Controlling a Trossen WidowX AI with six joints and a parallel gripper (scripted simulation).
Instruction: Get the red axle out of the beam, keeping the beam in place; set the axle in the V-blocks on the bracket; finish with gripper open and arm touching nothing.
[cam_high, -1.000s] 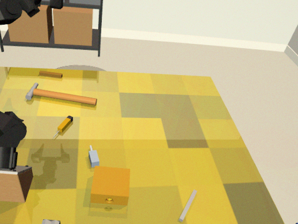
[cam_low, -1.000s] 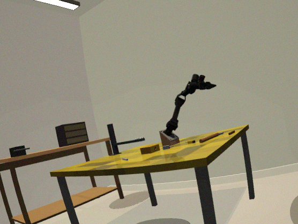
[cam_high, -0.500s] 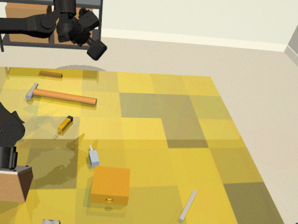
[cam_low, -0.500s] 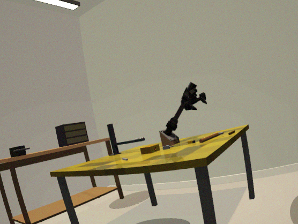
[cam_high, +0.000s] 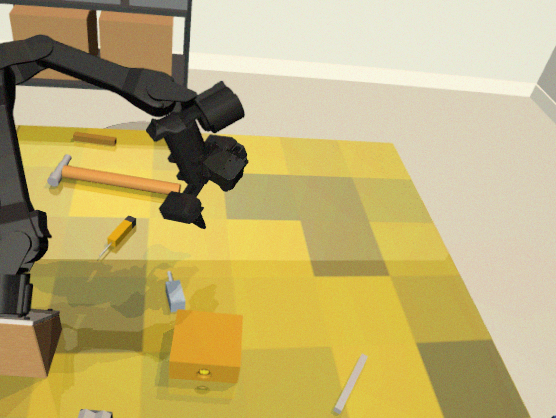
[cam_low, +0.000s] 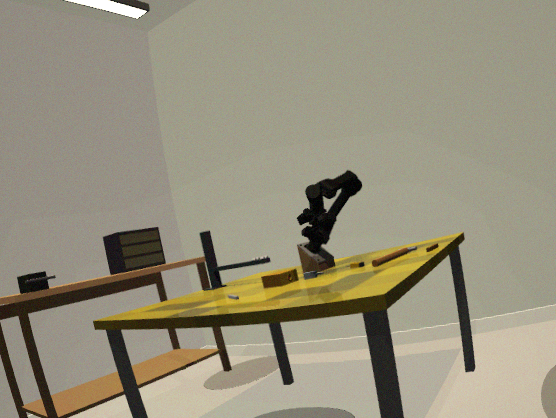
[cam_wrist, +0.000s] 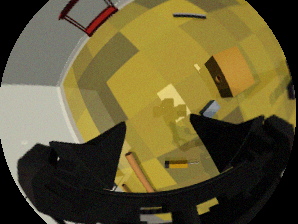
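My gripper tip is now 22 cm to the left of the orange beam, 10 cm above it and 1 cm past it. From my gripper tip the other things lie so: brown stick 37 cm to the left, 27 cm behind, 12 cm below; then yellow screwdriver 18 cm behind, 12 cm below, 4 cm to the left.
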